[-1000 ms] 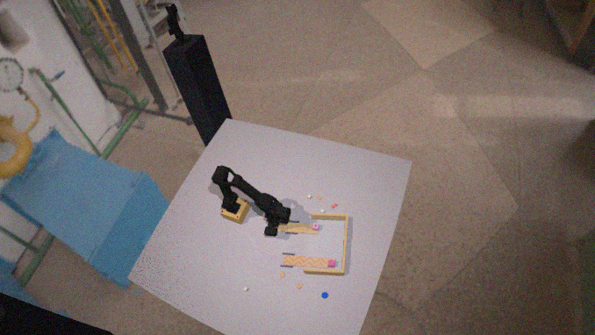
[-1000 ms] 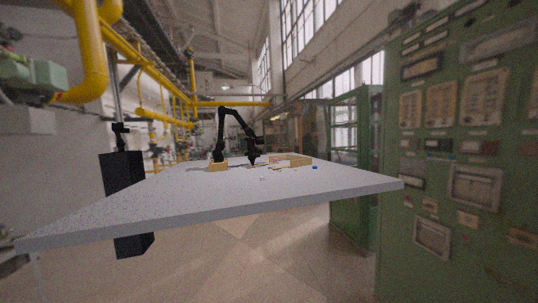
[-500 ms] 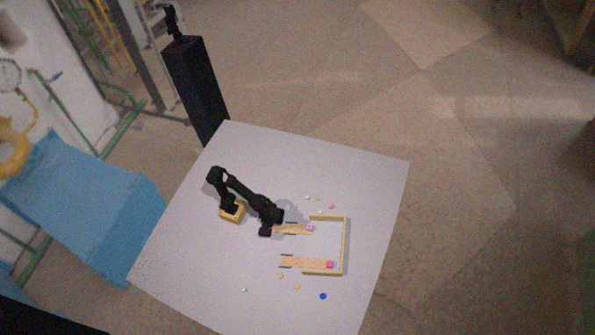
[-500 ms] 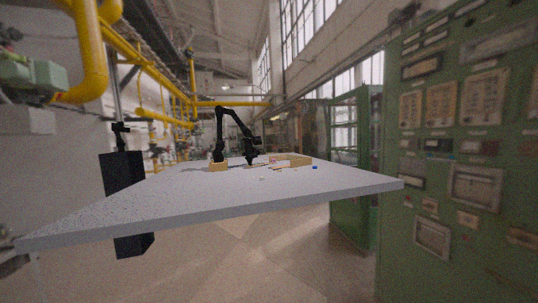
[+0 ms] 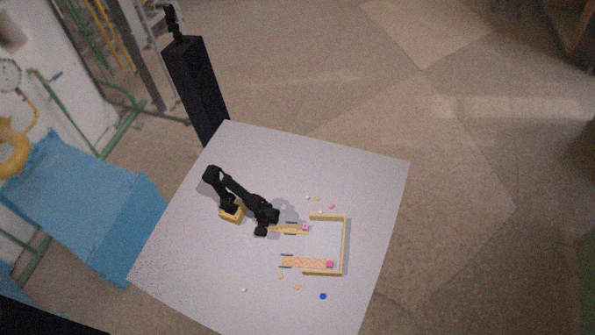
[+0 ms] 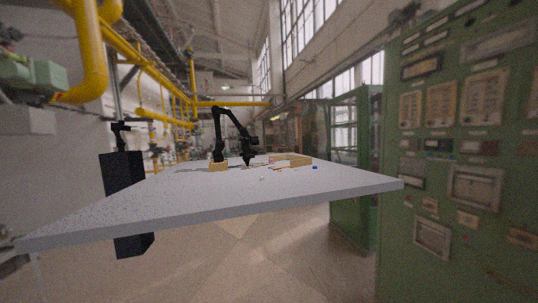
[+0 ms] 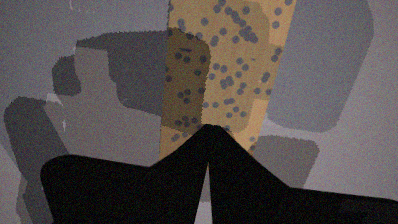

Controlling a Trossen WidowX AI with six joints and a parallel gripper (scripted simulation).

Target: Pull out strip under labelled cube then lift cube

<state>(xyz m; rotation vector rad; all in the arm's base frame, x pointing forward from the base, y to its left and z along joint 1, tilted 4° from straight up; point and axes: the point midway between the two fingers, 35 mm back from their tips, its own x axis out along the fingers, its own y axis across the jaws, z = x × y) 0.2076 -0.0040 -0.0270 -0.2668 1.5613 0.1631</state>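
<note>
My gripper tip is 9 cm short of the dotted strip and 3 cm to the right of it. Round my gripper tip: pink piece (28 cm ahead, 23 cm to the left); blue disc (42 cm ahead, 25 cm to the right).
</note>
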